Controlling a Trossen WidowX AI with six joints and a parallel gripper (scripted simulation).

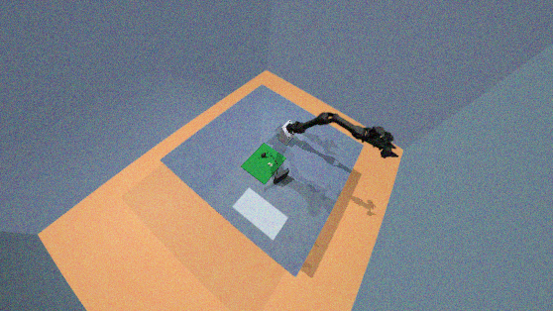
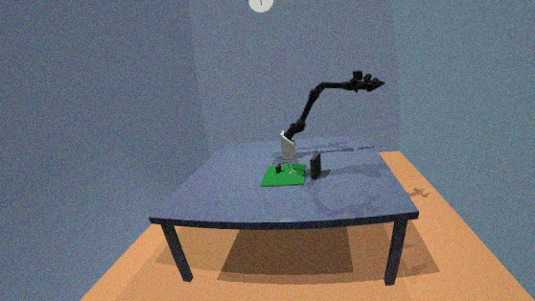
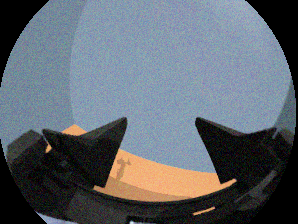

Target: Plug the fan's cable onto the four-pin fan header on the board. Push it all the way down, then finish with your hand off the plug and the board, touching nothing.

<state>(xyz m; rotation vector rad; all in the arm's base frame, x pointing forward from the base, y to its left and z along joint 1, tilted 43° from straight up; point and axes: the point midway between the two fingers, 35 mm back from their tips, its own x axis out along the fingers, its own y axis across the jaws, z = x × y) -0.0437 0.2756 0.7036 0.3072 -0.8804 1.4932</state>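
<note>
Right now my gripper tip is 340 mm short of the black plug, 750 mm to the left of it and 450 mm above it. The rest, counted from my gripper tip: black fan 410 mm ahead, 530 mm to the right, 410 mm below; green board 370 mm ahead, 710 mm to the right, 480 mm below.
</note>
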